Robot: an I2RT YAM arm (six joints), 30 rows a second.
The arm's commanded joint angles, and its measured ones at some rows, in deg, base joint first. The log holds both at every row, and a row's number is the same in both.
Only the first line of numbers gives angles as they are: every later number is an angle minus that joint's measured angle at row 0.
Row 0, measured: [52.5, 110.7, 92.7, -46.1, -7.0, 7.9]
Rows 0 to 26, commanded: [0.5, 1.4, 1.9, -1.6, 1.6, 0.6]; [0.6, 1.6, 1.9, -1.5, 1.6, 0.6]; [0.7, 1.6, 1.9, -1.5, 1.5, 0.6]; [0.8, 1.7, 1.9, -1.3, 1.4, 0.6]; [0.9, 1.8, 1.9, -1.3, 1.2, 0.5]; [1.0, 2.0, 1.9, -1.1, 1.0, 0.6]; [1.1, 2.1, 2.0, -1.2, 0.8, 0.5]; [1.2, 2.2, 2.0, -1.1, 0.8, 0.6]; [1.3, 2.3, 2.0, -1.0, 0.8, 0.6]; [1.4, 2.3, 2.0, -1.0, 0.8, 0.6]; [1.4, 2.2, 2.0, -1.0, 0.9, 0.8]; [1.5, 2.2, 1.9, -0.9, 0.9, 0.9]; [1.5, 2.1, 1.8, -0.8, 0.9, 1.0]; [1.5, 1.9, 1.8, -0.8, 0.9, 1.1]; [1.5, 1.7, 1.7, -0.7, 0.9, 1.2]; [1.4, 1.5, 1.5, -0.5, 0.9, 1.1]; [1.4, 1.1, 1.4, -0.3, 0.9, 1.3]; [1.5, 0.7, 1.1, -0.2, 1.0, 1.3]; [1.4, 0.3, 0.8, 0.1, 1.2, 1.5]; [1.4, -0.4, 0.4, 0.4, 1.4, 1.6]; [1.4, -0.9, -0.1, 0.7, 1.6, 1.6]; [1.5, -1.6, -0.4, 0.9, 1.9, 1.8]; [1.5, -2.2, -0.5, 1.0, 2.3, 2.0]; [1.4, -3.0, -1.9, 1.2, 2.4, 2.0]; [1.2, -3.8, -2.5, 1.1, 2.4, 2.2]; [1.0, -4.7, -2.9, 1.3, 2.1, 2.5]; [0.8, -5.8, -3.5, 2.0, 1.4, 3.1]
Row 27, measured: [1.0, -1.6, -2.3, 0.8, 1.2, 1.8]
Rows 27 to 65, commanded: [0.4, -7.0, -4.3, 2.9, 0.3, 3.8]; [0.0, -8.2, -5.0, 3.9, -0.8, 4.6]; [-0.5, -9.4, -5.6, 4.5, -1.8, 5.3]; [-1.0, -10.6, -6.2, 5.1, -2.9, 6.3]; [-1.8, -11.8, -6.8, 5.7, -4.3, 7.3]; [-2.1, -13.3, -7.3, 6.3, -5.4, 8.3]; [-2.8, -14.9, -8.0, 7.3, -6.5, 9.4]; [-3.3, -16.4, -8.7, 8.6, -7.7, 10.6]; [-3.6, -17.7, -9.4, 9.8, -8.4, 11.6]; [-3.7, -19.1, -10.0, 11.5, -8.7, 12.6]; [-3.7, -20.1, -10.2, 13.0, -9.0, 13.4]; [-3.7, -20.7, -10.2, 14.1, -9.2, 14.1]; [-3.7, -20.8, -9.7, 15.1, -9.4, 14.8]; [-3.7, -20.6, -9.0, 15.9, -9.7, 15.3]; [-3.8, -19.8, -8.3, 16.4, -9.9, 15.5]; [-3.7, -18.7, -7.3, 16.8, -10.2, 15.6]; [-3.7, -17.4, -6.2, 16.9, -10.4, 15.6]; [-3.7, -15.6, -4.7, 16.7, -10.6, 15.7]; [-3.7, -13.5, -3.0, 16.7, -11.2, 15.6]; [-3.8, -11.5, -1.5, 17.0, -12.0, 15.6]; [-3.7, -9.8, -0.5, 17.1, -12.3, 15.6]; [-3.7, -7.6, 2.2, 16.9, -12.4, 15.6]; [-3.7, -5.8, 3.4, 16.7, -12.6, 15.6]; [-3.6, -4.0, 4.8, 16.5, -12.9, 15.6]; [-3.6, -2.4, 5.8, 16.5, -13.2, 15.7]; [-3.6, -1.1, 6.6, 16.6, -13.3, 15.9]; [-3.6, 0.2, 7.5, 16.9, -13.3, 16.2]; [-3.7, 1.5, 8.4, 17.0, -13.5, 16.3]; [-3.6, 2.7, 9.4, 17.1, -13.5, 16.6]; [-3.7, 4.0, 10.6, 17.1, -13.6, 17.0]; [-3.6, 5.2, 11.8, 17.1, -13.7, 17.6]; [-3.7, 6.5, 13.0, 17.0, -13.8, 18.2]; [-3.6, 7.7, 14.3, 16.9, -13.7, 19.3]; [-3.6, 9.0, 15.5, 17.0, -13.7, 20.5]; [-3.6, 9.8, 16.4, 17.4, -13.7, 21.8]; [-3.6, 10.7, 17.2, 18.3, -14.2, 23.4]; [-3.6, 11.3, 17.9, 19.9, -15.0, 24.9]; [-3.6, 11.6, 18.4, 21.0, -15.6, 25.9]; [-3.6, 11.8, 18.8, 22.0, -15.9, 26.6]
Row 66, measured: [-3.8, 10.9, 16.0, 18.1, -13.6, 22.3]
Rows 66 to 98, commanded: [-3.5, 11.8, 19.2, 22.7, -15.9, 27.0]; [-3.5, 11.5, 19.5, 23.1, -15.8, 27.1]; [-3.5, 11.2, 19.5, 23.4, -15.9, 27.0]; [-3.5, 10.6, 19.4, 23.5, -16.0, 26.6]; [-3.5, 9.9, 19.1, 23.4, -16.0, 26.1]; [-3.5, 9.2, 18.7, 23.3, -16.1, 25.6]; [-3.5, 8.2, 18.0, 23.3, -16.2, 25.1]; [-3.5, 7.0, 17.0, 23.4, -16.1, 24.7]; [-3.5, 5.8, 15.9, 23.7, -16.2, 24.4]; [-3.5, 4.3, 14.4, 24.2, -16.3, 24.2]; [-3.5, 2.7, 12.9, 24.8, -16.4, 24.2]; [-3.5, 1.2, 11.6, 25.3, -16.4, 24.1]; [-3.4, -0.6, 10.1, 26.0, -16.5, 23.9]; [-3.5, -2.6, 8.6, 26.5, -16.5, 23.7]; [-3.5, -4.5, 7.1, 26.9, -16.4, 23.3]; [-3.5, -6.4, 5.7, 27.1, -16.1, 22.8]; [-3.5, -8.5, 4.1, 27.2, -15.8, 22.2]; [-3.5, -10.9, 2.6, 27.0, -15.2, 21.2]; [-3.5, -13.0, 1.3, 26.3, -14.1, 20.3]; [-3.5, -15.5, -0.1, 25.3, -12.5, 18.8]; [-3.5, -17.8, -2.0, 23.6, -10.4, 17.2]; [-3.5, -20.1, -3.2, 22.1, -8.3, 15.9]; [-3.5, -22.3, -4.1, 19.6, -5.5, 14.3]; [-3.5, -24.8, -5.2, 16.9, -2.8, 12.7]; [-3.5, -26.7, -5.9, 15.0, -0.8, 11.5]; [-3.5, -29.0, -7.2, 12.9, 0.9, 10.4]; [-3.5, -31.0, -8.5, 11.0, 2.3, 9.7]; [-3.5, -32.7, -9.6, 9.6, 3.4, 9.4]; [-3.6, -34.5, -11.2, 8.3, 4.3, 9.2]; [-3.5, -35.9, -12.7, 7.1, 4.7, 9.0]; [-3.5, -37.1, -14.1, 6.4, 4.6, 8.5]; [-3.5, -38.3, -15.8, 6.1, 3.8, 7.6]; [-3.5, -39.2, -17.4, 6.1, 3.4, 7.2]
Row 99, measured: [-3.8, -37.9, -13.6, 11.8, 0.9, 10.6]
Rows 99 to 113, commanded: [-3.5, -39.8, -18.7, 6.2, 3.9, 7.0]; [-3.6, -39.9, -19.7, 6.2, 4.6, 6.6]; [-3.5, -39.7, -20.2, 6.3, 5.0, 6.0]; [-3.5, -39.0, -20.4, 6.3, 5.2, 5.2]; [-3.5, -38.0, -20.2, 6.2, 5.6, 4.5]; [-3.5, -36.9, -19.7, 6.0, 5.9, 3.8]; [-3.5, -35.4, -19.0, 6.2, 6.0, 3.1]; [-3.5, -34.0, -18.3, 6.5, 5.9, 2.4]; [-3.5, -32.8, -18.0, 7.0, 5.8, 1.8]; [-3.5, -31.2, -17.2, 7.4, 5.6, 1.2]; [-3.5, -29.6, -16.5, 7.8, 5.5, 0.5]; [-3.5, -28.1, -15.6, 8.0, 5.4, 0.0]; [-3.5, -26.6, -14.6, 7.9, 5.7, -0.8]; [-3.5, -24.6, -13.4, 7.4, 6.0, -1.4]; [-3.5, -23.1, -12.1, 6.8, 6.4, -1.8]
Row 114, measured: [-3.8, -26.0, -15.8, 7.4, 5.0, 1.4]
